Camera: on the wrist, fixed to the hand. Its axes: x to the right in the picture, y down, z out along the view.
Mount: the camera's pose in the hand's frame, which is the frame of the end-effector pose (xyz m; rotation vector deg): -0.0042 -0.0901 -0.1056 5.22 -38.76 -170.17
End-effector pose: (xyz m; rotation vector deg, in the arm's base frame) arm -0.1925 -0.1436 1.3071 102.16 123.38 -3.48
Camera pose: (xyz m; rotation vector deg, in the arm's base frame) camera -0.3031 -0.1403 1.3911 -117.51 100.91 -54.75
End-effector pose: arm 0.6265 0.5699 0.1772 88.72 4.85 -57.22
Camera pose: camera 0.6288 0.6847 0.0991 11.83 -73.25 109.66
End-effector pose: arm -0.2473 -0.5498 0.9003 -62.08 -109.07 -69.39
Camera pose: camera -0.3168 -0.6700 0.9005 -79.16 69.29 28.73
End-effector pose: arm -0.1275 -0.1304 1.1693 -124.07 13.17 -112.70
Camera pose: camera -0.2351 -0.0473 1.1978 33.82 99.91 -3.77
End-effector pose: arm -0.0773 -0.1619 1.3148 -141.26 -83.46 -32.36
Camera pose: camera -0.1804 -0.1615 1.4078 -62.48 134.69 -12.94
